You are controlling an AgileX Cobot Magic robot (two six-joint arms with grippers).
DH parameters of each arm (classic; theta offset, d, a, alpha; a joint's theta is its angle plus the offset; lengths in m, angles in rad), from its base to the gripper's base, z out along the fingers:
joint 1: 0 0.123 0 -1.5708
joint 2: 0.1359 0 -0.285 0
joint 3: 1.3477 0 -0.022 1.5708
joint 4: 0 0.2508 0 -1.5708
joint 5: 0 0 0.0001 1.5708
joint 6: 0 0.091 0 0
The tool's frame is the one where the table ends.
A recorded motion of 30 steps. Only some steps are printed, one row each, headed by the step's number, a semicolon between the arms.
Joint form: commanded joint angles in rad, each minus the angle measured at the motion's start. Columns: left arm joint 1, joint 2, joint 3, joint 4, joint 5, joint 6; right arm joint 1, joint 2, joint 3, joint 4, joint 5, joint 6.
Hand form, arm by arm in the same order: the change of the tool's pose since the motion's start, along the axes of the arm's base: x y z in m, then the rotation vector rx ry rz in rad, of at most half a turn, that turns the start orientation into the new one. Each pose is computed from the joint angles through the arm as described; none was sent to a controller.
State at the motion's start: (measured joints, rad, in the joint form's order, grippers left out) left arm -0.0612 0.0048 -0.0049 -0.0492 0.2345 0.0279; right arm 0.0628 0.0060 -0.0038 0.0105 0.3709 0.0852
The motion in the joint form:
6: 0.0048 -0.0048 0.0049 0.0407 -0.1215 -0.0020; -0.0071 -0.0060 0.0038 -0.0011 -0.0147 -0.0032
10: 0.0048 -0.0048 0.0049 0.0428 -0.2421 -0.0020; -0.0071 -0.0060 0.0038 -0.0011 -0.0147 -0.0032
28: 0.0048 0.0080 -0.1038 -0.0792 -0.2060 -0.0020; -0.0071 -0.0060 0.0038 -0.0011 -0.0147 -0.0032
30: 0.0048 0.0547 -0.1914 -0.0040 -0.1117 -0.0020; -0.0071 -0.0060 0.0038 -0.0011 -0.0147 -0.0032
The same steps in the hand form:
6: 0.0009 0.0012 0.0096 0.0310 -0.1234 0.0120; 0.0001 -0.0004 0.0003 -0.0032 -0.0171 -0.0065
10: 0.0005 0.0013 0.0206 0.0256 -0.2438 0.0152; 0.0001 -0.0004 0.0003 -0.0032 -0.0171 -0.0065
28: -0.0050 0.0013 0.0531 -0.1004 -0.2956 0.0122; 0.0001 -0.0004 0.0003 -0.0032 -0.0171 -0.0065
30: -0.0051 0.0010 0.0713 -0.0214 -0.2474 0.0099; 0.0001 -0.0004 0.0003 -0.0032 -0.0171 -0.0065

